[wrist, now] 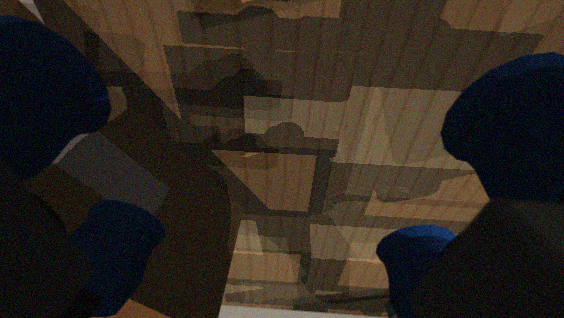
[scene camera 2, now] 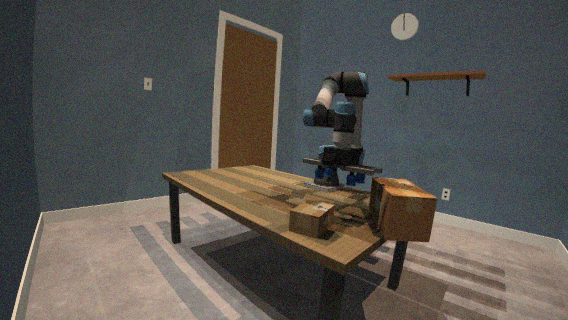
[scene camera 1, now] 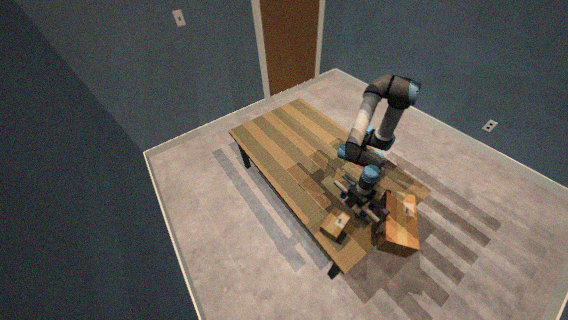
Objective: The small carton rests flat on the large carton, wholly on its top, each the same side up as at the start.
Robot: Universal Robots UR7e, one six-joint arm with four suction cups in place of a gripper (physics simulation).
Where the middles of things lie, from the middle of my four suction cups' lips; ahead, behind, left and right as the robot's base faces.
Right now my suction cup is 14 cm short of the small carton (scene camera 2: 312, 218), 1 cm to the left of it and 13 cm above it. The rest, counted from my suction cup: large carton (scene camera 2: 402, 211) (12 cm behind, 20 cm to the left, 9 cm below).
